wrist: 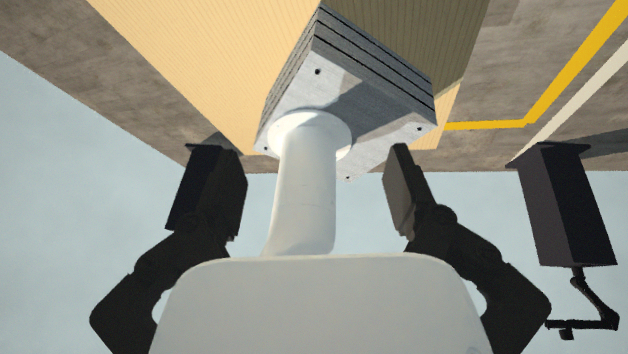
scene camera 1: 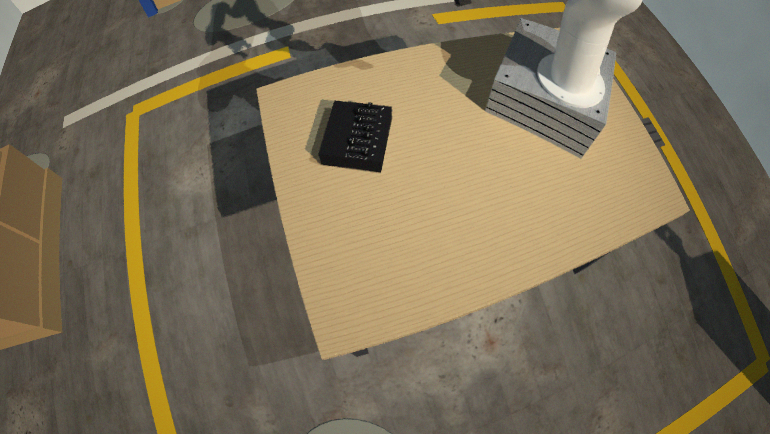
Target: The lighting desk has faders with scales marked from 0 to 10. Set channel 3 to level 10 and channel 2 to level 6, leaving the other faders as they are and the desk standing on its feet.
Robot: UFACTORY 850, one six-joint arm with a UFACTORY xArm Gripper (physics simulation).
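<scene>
The black lighting desk (scene camera 1: 356, 136) lies flat on the wooden table (scene camera 1: 458, 231) (wrist: 200, 55), in its upper left part in the scene view. Its row of faders and white scale marks show on the top face, but they are too small to read the levels or channel numbers. The desk does not show in the wrist view. My gripper (wrist: 314, 163) is open and empty in the wrist view, its two black fingers wide apart, with the robot's own base and white lower arm seen between and beyond them. The gripper does not show in the scene view.
The grey metal base block (scene camera 1: 544, 115) (wrist: 370, 105) carries the white arm (scene camera 1: 585, 48) (wrist: 305, 200) at the table's upper right in the scene view. A black pedestal (wrist: 560, 210) stands off the table in the wrist view. Brown boxes (scene camera 1: 21, 258) stand on the floor at far left.
</scene>
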